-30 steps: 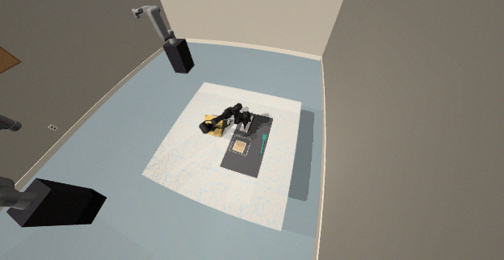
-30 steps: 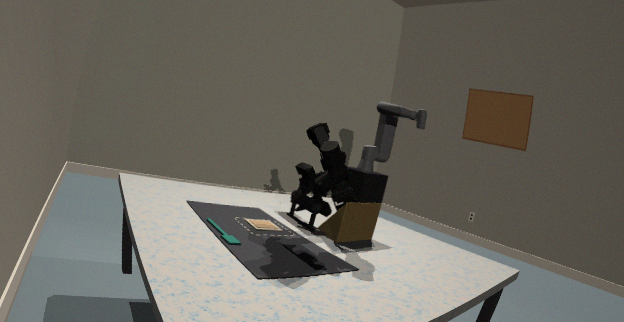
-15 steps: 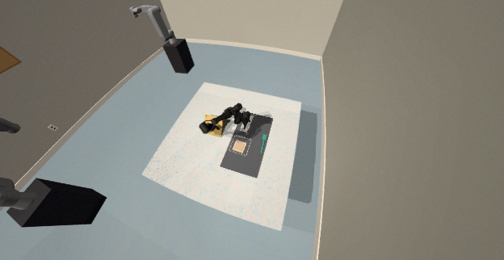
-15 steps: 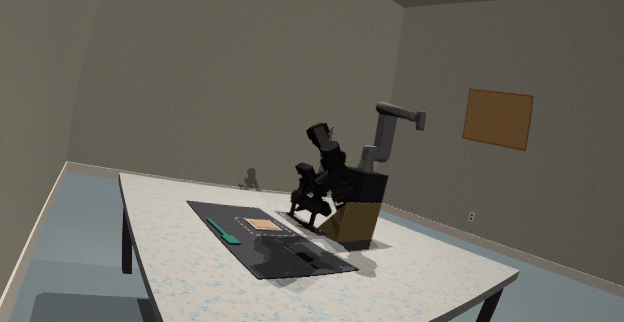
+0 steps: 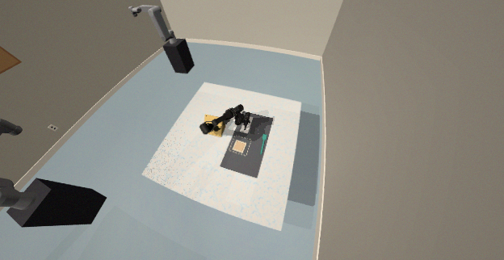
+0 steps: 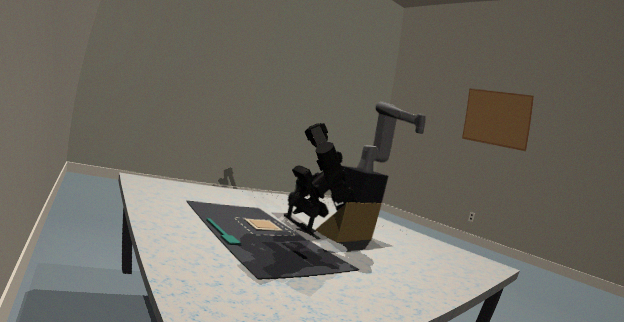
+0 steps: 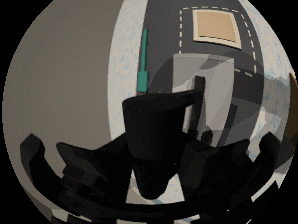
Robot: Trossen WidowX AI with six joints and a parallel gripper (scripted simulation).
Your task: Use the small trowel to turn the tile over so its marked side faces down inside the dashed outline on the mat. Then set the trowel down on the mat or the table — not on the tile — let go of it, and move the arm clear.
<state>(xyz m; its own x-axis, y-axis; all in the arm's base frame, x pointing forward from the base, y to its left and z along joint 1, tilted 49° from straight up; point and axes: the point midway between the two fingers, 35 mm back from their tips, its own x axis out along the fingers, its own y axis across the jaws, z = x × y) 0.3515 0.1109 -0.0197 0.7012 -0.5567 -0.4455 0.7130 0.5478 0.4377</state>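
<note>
Now: gripper tip 15 cm above the dark mat, 11 cm to the left of it and 3 cm short of it. From my gripper tip the other things lie so: green trowel (17 cm ahead, 12 cm below, 10 cm to the right); square tile (20 cm to the right, 12 cm below, 5 cm behind).
</note>
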